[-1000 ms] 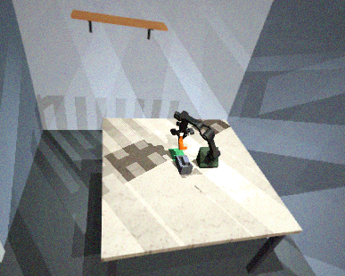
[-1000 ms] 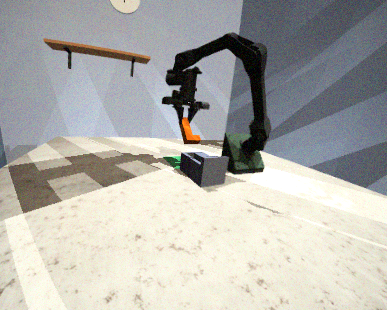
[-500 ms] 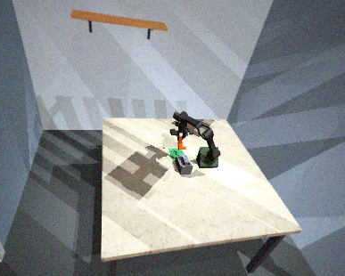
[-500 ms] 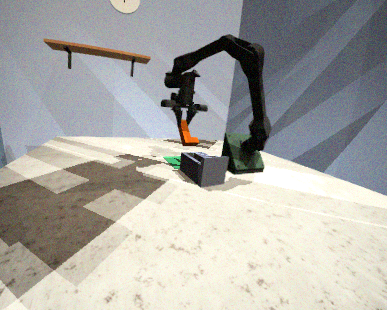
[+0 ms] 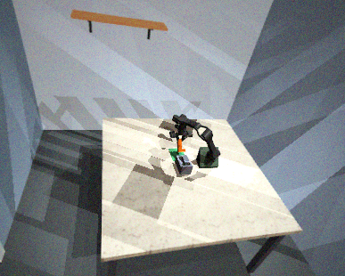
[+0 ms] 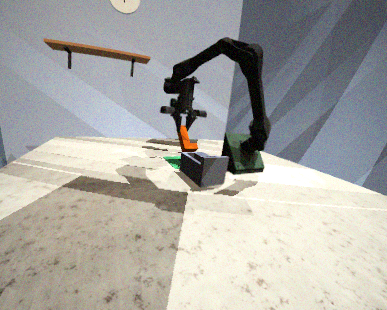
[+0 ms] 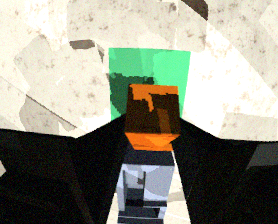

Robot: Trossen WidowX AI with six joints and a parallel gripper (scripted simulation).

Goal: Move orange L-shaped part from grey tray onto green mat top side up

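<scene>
Now: gripper tip 13 cm above the green mat and 2 cm to the right of it. Also, from my gripper tip: orange L-shaped part: 3 cm to the left, 3 cm below, 2 cm behind.
</scene>
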